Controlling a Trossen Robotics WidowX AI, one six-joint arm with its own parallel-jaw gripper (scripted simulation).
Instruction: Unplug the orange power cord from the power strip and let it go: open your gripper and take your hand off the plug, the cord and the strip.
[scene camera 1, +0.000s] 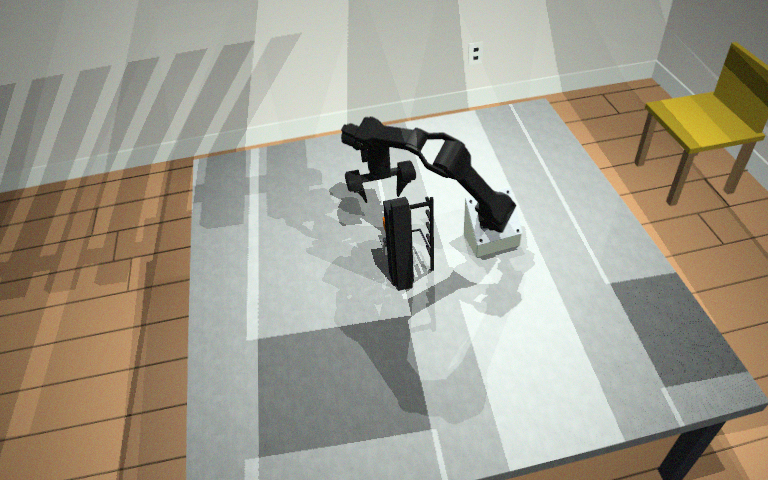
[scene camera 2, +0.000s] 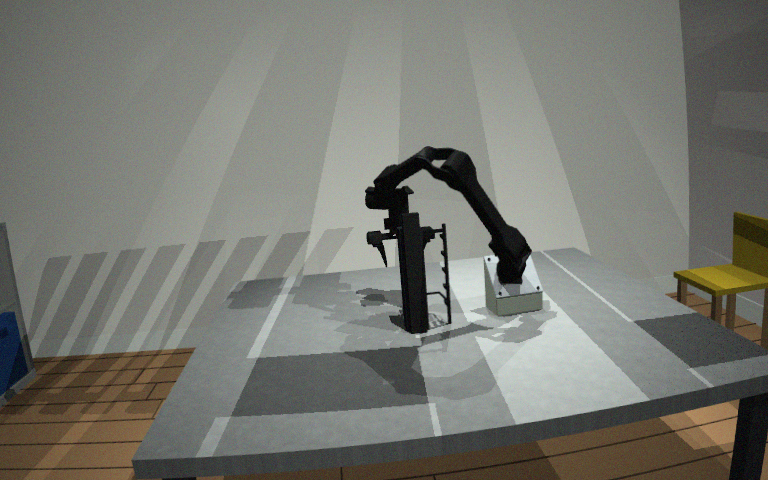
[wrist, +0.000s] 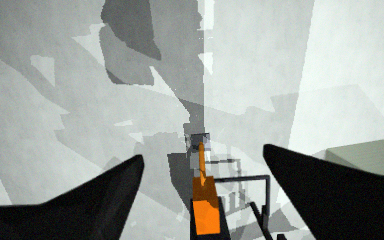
Note:
My gripper (scene camera 1: 382, 199) is open, holding nothing.
My gripper also shows in scene camera 2 (scene camera 2: 402, 265) and in the wrist view (wrist: 203, 155).

